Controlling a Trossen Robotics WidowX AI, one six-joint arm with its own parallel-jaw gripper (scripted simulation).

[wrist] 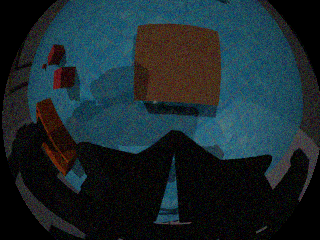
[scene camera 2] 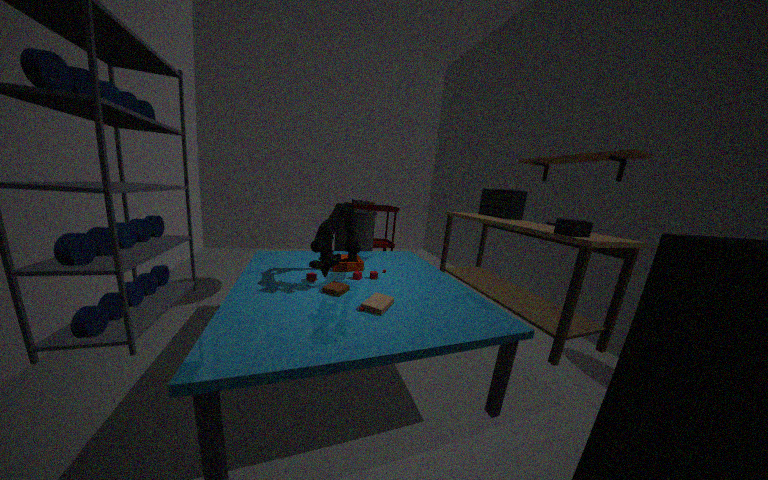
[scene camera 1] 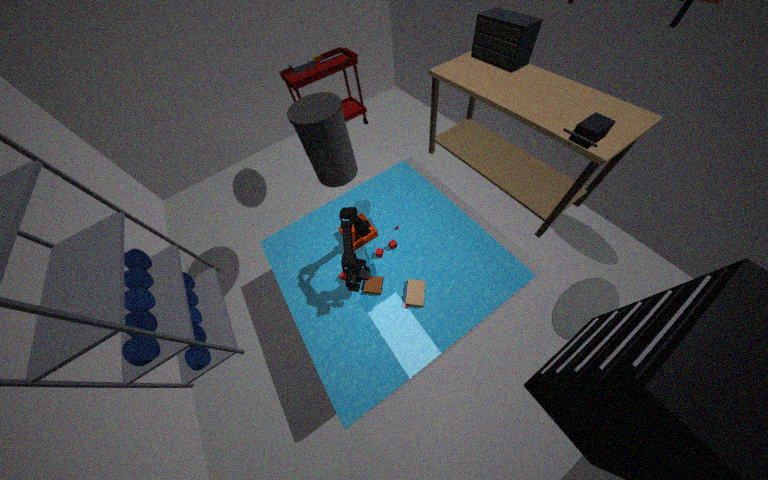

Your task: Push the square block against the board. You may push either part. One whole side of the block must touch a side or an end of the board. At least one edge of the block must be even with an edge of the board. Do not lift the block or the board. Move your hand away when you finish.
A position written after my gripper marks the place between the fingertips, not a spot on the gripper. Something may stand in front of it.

My gripper (wrist: pixel 175 135) is shut, holding nothing. Further things: a square brown block (wrist: pixel 175 63).
